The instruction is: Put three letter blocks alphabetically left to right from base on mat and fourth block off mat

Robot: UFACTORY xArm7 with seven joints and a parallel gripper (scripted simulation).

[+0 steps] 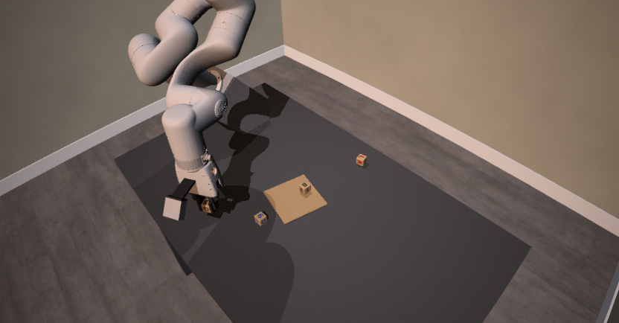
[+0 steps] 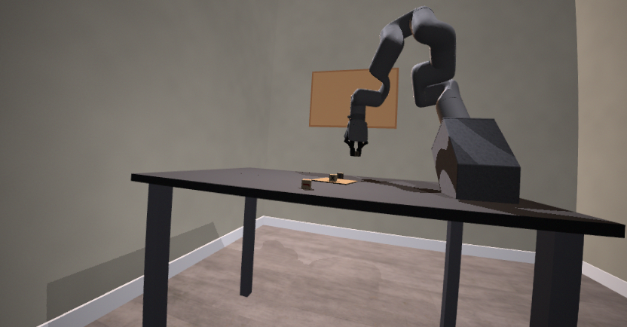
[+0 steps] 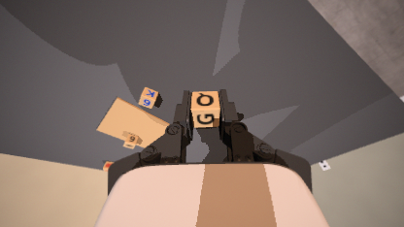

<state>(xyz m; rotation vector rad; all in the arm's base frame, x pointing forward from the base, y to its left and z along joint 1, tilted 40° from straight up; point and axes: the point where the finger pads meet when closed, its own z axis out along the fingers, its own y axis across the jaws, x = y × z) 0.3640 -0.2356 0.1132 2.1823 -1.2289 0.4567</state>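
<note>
Right now the tan mat is 6 cm ahead of my hand, 24 cm to the left of it and 12 cm below it.
</note>
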